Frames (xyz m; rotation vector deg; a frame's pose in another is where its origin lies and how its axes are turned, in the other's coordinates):
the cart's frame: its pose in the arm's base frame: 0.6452 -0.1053 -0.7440 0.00 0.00 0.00
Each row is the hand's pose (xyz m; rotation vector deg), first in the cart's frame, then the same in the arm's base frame.
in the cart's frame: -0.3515 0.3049 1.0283 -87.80 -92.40 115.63
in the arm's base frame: 0.2937 0.1996 0.2843 -87.80 -92.40 115.63
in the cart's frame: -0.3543 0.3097 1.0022 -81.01 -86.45 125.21
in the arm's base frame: 0.2909 0.2044 0.2582 -81.01 -86.45 125.21
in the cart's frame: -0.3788 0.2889 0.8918 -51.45 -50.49 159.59
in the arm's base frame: 0.2664 0.1836 0.1478 -51.45 -50.49 159.59
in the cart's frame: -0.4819 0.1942 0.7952 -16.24 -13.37 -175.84
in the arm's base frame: 0.1633 0.0889 0.0512 -16.24 -13.37 -175.84
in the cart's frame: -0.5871 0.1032 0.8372 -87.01 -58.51 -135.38
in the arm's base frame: 0.0581 -0.0021 0.0932 -87.01 -58.51 -135.38
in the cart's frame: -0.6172 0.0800 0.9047 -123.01 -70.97 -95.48
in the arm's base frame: 0.0280 -0.0253 0.1607 -123.01 -70.97 -95.48
